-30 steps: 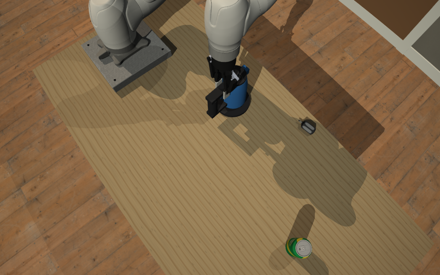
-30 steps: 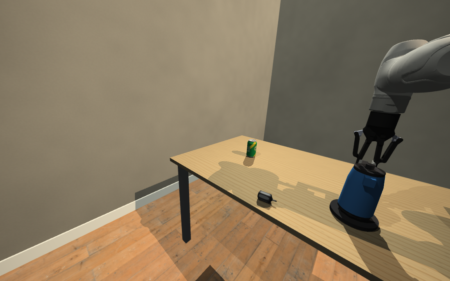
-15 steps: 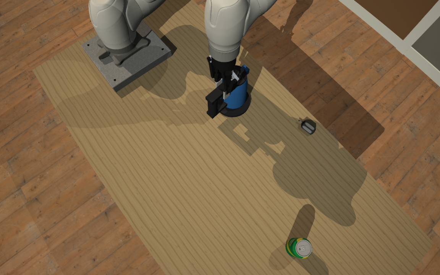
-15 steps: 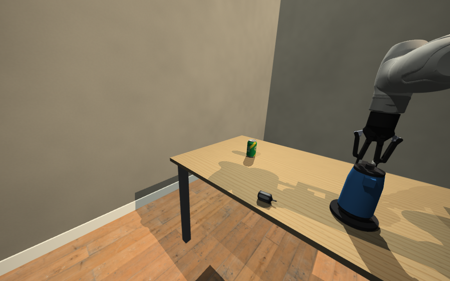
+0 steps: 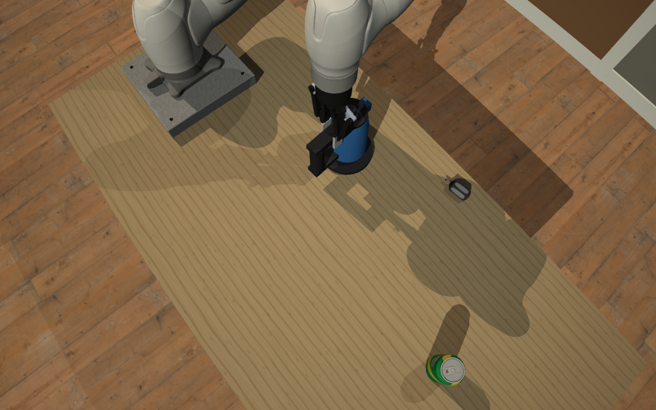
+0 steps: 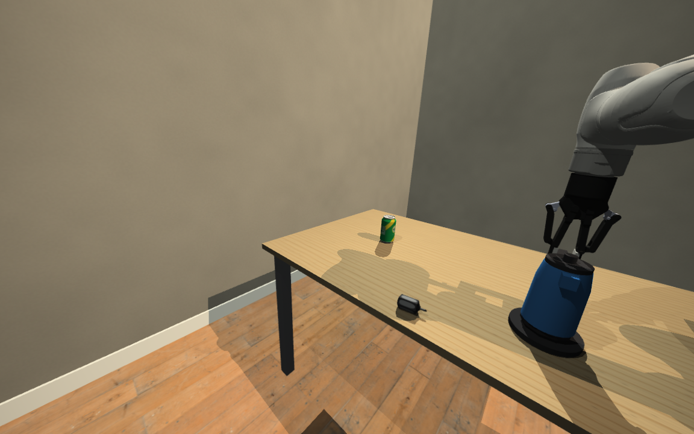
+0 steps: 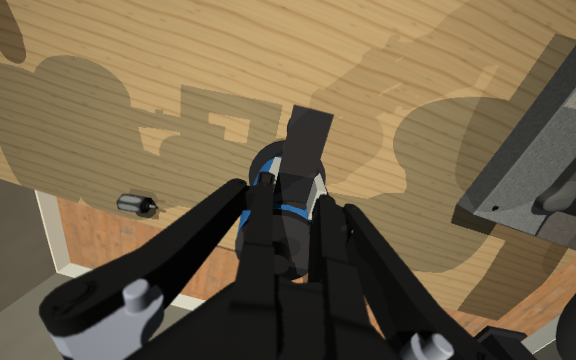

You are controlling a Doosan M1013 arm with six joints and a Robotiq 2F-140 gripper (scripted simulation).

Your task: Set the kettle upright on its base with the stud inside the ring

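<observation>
My hand is 3 cm to the right of the blue kettle and 6 cm above it. Round my hand: green soda can (58 cm ahead, 17 cm to the right, 12 cm below); then round black base (6 cm to the left, 17 cm below); then small dark object (29 cm ahead, 21 cm to the left, 16 cm below).
</observation>
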